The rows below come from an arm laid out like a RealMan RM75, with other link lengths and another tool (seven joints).
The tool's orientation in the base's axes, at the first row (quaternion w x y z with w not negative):
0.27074 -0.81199 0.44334 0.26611
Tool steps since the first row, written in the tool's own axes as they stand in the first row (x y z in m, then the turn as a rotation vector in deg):
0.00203 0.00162 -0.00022 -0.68 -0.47 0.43
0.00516 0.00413 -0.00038 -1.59 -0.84 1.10
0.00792 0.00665 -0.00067 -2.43 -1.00 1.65
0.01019 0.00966 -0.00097 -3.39 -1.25 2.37
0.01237 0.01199 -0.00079 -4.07 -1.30 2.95
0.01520 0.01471 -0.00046 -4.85 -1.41 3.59
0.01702 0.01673 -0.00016 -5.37 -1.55 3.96
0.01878 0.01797 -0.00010 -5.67 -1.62 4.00
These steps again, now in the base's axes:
-0.00041 -0.00206 -0.00154 0.01 0.90 0.25
-0.00109 -0.00513 -0.00404 -0.23 2.05 0.46
-0.00193 -0.00807 -0.00620 -0.58 2.97 0.66
-0.00342 -0.01097 -0.00813 -0.95 4.13 0.85
-0.00445 -0.01318 -0.01020 -1.34 4.94 0.90
-0.00555 -0.01584 -0.01289 -1.73 5.87 0.99
-0.00651 -0.01761 -0.01474 -1.92 6.48 1.11
-0.00677 -0.01915 -0.01621 -2.01 6.71 1.29

